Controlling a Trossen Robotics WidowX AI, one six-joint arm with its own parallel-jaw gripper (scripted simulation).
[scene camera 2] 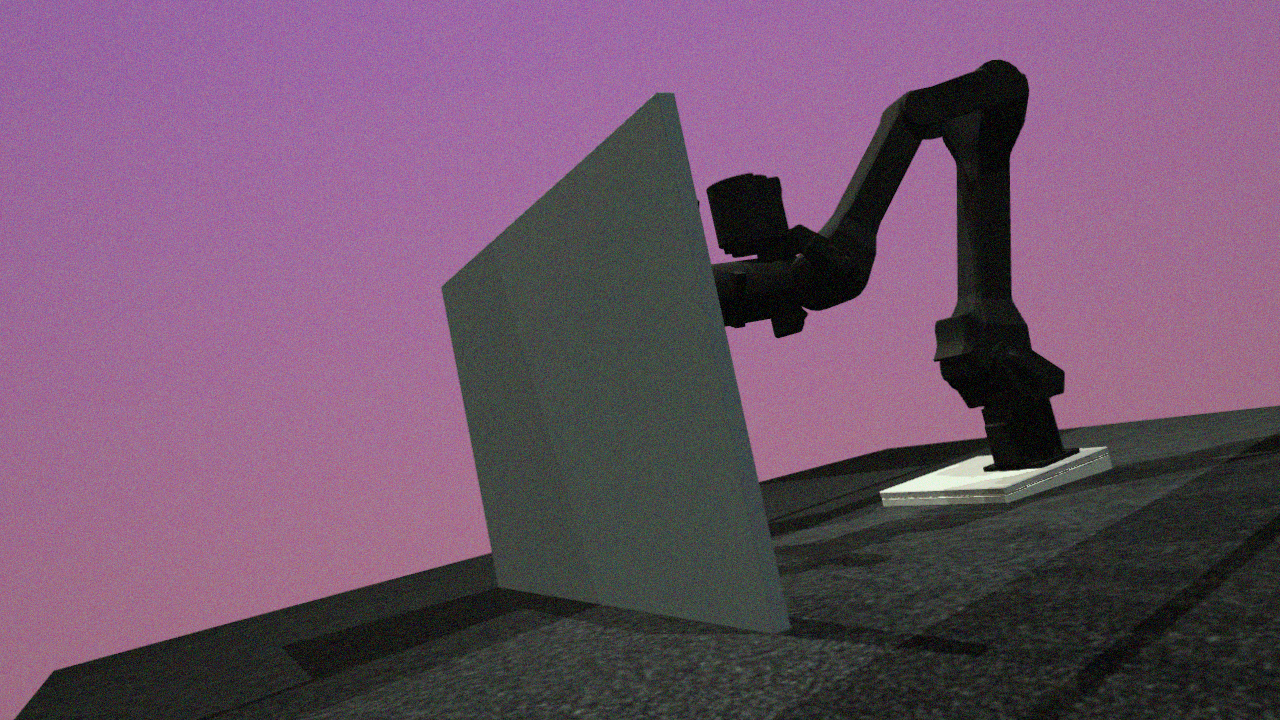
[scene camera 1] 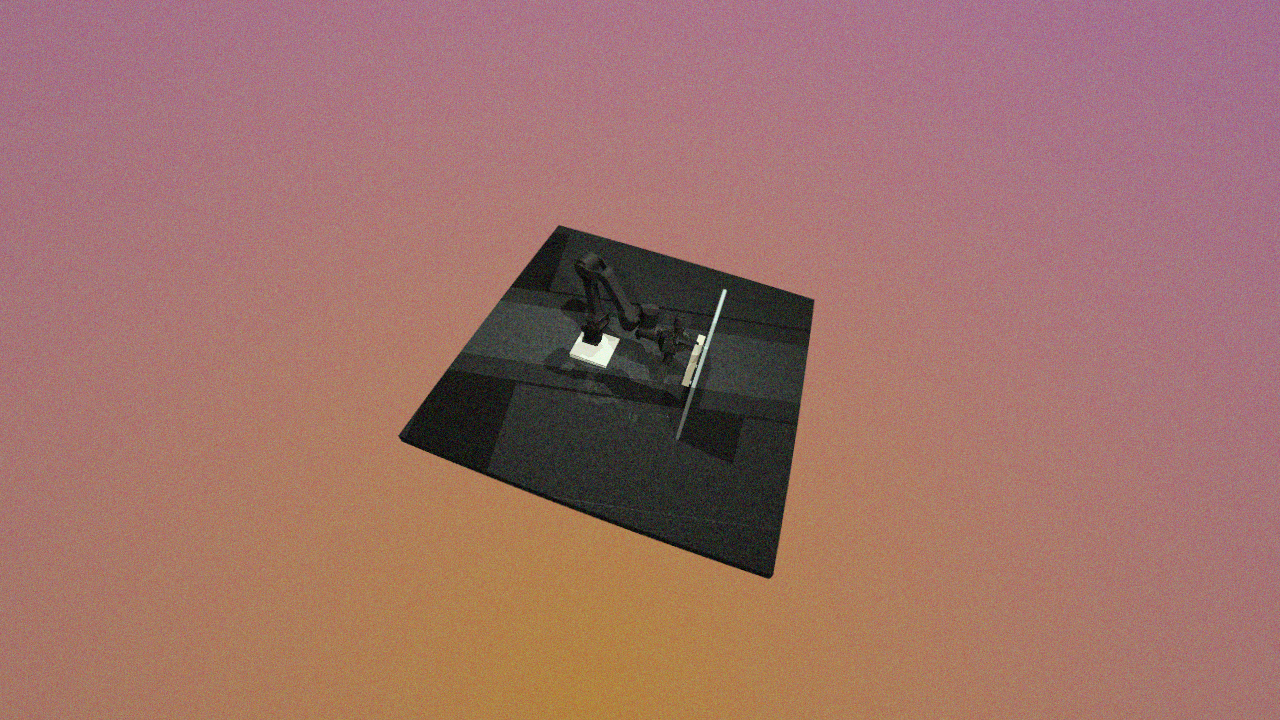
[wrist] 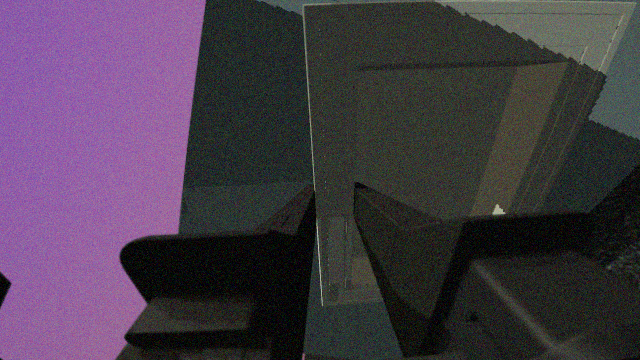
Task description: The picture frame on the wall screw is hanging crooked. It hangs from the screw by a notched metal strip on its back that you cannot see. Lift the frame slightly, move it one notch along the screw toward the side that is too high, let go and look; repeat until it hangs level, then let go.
Labels:
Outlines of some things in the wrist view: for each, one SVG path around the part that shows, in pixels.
My gripper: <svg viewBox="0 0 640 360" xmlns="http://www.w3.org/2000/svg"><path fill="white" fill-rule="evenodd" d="M0 272L1 307L8 289L11 287L11 282ZM314 185L305 186L274 215L251 231L143 236L127 243L119 254L121 266L147 305L125 334L124 338L128 344L125 344L115 360L302 360L316 233ZM355 182L355 222L403 353L403 358L387 360L640 360L640 290L610 270L605 269L599 263L591 260L585 254L581 254L582 249L589 241L595 229L595 220L592 218L592 215L569 209L464 216L442 220L404 205L359 182Z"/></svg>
A picture frame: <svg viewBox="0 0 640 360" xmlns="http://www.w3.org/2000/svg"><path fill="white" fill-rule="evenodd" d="M637 4L633 2L582 2L567 0L422 0L303 4L302 16L322 306L384 302L354 218L355 182L359 182L404 205L442 220L464 216L539 212L588 114L592 101L596 97L596 93L606 75L609 64Z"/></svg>

